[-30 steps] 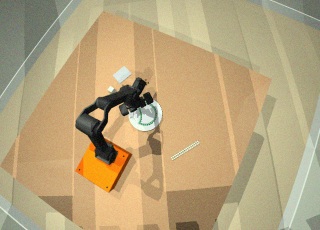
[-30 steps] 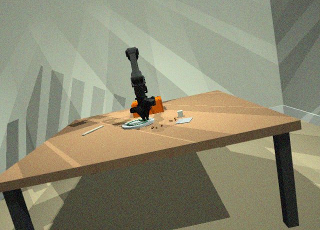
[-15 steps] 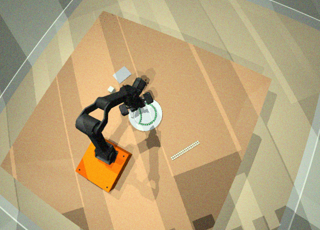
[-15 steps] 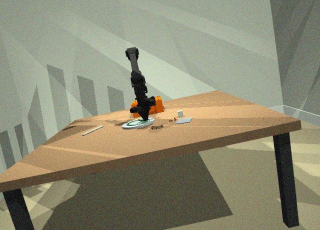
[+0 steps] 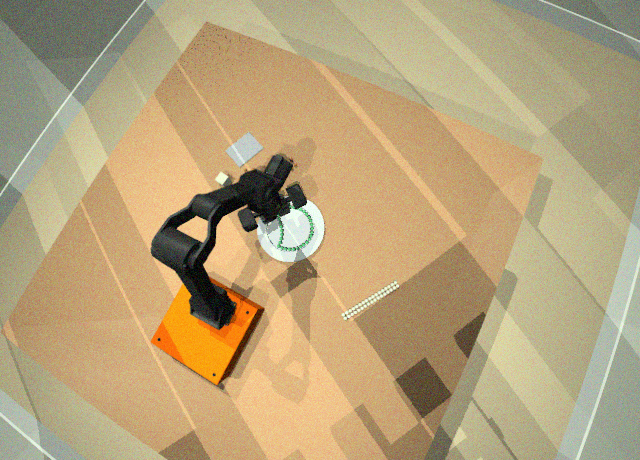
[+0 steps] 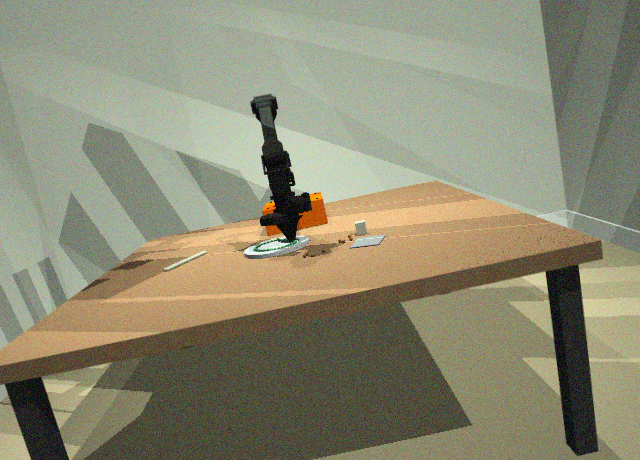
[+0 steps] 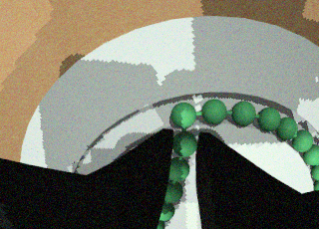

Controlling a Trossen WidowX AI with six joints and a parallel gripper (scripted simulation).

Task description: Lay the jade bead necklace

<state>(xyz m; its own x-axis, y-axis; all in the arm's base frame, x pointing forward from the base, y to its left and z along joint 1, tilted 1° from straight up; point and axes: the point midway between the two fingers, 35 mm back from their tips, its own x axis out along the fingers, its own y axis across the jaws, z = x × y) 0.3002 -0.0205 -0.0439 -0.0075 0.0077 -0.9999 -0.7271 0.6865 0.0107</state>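
The round bead board lies 50 mm to the right of my gripper tip, 20 mm behind it and 10 mm below it. Also, from my gripper tip: grey flat plate 190 mm to the left, 170 mm ahead, 10 mm below; then small white cube 200 mm to the left, 40 mm ahead.
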